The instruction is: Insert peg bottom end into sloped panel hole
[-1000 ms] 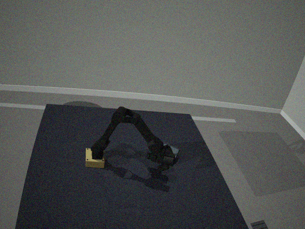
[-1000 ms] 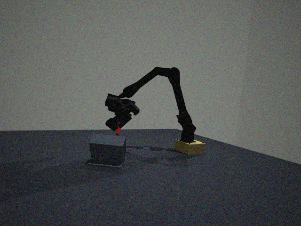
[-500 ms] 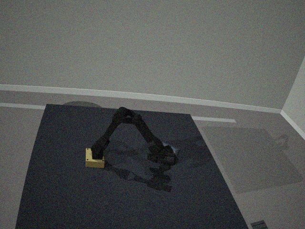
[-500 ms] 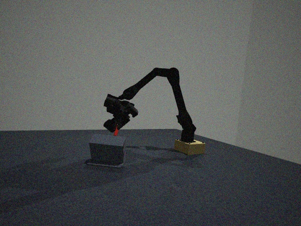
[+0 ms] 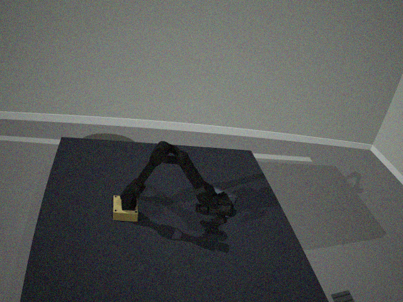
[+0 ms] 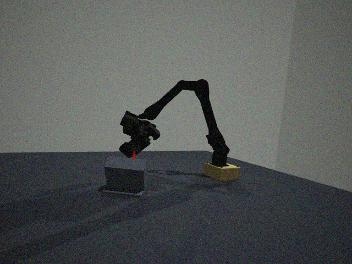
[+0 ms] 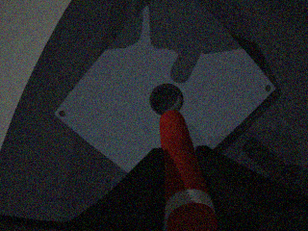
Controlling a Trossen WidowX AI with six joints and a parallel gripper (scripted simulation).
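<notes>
Right now the dark sloped panel is 6 cm ahead of my gripper tip, 8 cm to the left of it and 6 cm below it. From my gripper tip the other things lie so: red peg (1 cm behind, 1 cm to the right, 1 cm above).
</notes>
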